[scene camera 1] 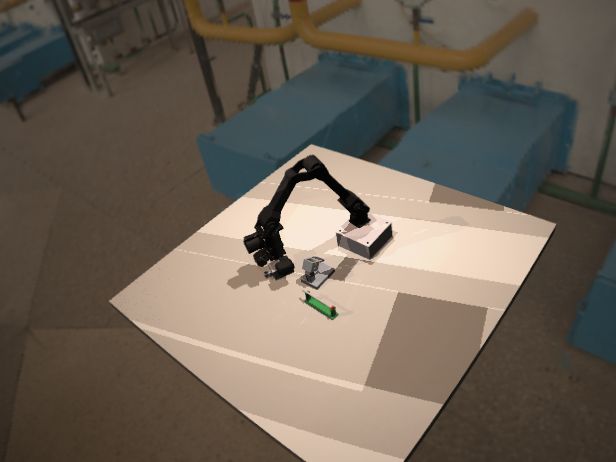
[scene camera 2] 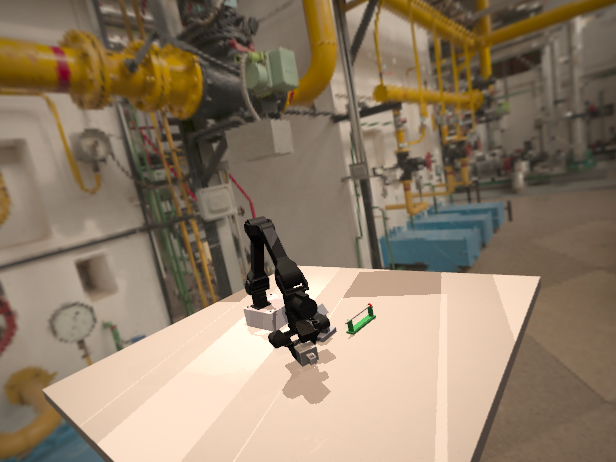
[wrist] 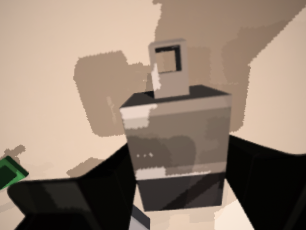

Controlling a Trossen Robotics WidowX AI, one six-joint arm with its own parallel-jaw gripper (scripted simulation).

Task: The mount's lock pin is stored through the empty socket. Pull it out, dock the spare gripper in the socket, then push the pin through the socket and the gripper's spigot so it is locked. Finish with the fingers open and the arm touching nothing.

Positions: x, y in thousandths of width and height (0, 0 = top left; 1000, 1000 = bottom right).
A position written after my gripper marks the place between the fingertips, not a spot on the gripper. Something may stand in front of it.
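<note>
Grey mount (scene camera 1: 514, 592) visible. Spare gripper (wrist: 580, 589), held by my gripper (scene camera 2: 494, 769), (scene camera 1: 459, 585), (wrist: 564, 593).
</note>
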